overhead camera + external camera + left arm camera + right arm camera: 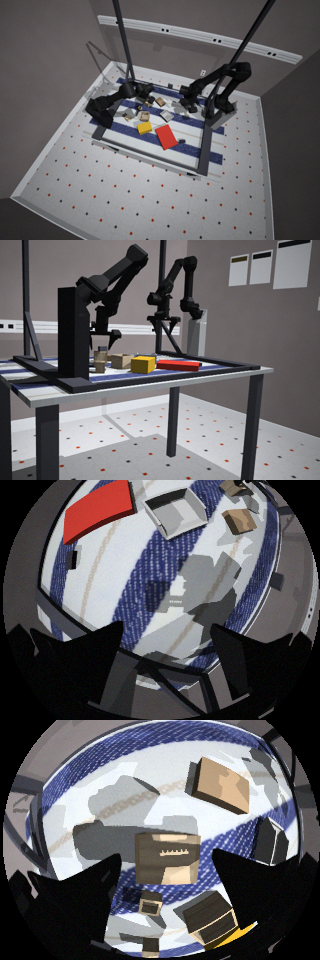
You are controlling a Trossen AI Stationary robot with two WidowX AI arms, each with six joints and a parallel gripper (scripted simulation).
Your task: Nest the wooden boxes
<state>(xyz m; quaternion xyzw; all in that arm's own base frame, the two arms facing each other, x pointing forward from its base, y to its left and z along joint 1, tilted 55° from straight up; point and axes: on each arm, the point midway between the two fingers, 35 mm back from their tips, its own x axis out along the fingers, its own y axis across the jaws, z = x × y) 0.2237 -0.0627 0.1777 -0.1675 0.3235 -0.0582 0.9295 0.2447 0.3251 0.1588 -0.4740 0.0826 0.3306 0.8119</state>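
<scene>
My right hand is 1 cm short of the medium wooden box and 7 cm above it. The rest, counted from my right hand: white box 14 cm ahead, 19 cm to the left, 7 cm below; tiny wooden box 5 cm ahead, 7 cm to the right, 9 cm below; brown block 2 cm behind, 13 cm to the left, 8 cm below.
</scene>
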